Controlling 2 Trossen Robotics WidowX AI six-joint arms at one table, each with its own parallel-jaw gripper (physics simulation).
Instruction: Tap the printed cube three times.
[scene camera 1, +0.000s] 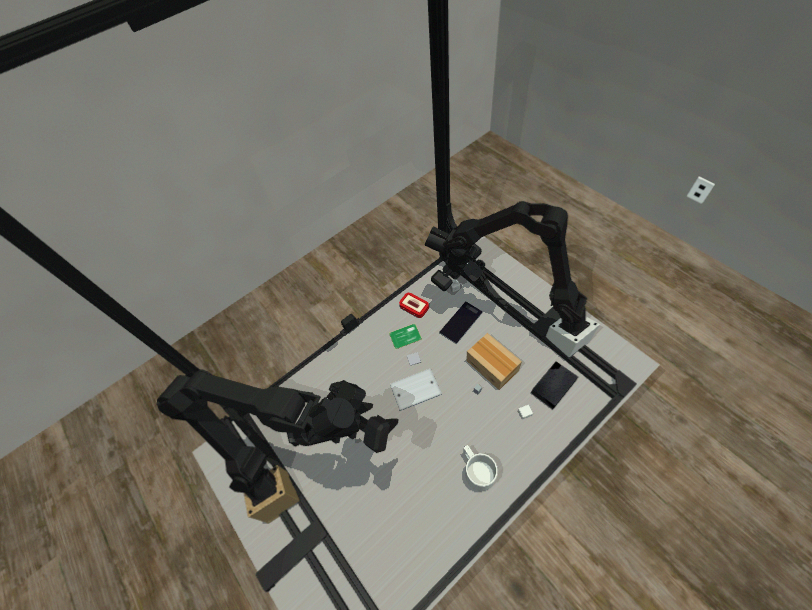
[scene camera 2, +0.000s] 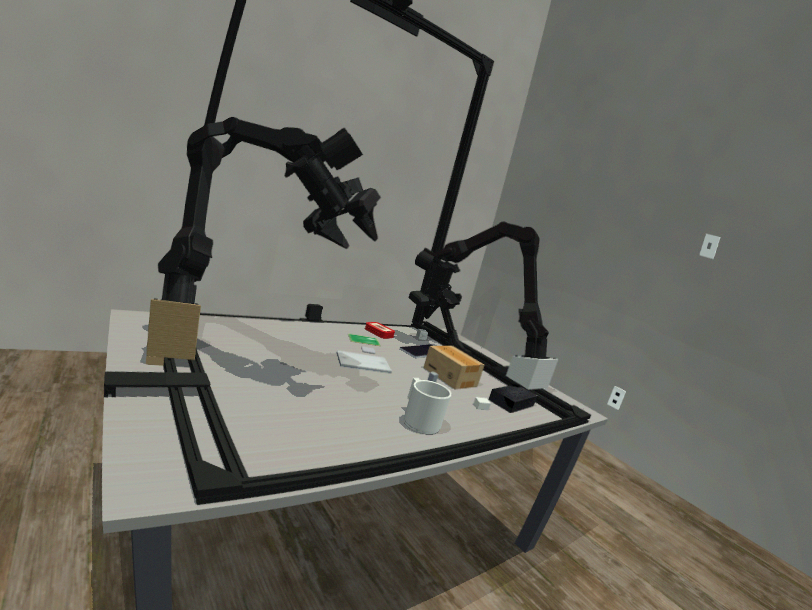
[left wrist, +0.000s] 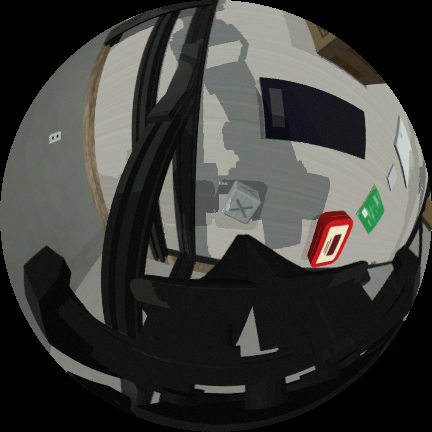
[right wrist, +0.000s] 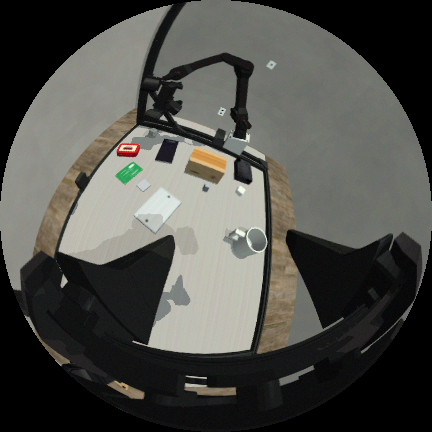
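The printed cube (left wrist: 241, 205) (scene camera 2: 422, 333) is small and grey with a dark X on its face. It sits on the table near the black frame rail at the far side. My left gripper (left wrist: 241, 239) (scene camera 1: 441, 280) (scene camera 2: 418, 320) is shut and empty. It points down and hangs just above the cube, apart from it in the left wrist view. In scene camera 1 the gripper hides the cube. My right gripper (scene camera 1: 382, 432) (scene camera 2: 355, 236) (right wrist: 232, 239) is open and empty, held high over the near part of the table.
Beside the cube lie a red box (scene camera 1: 413, 304) (left wrist: 330, 238), a green card (scene camera 1: 405, 337) and a dark phone (scene camera 1: 461, 322). Farther off are a wooden box (scene camera 1: 493, 360), a white plate (scene camera 1: 416, 389), a black box (scene camera 1: 554, 385) and a mug (scene camera 1: 481, 470).
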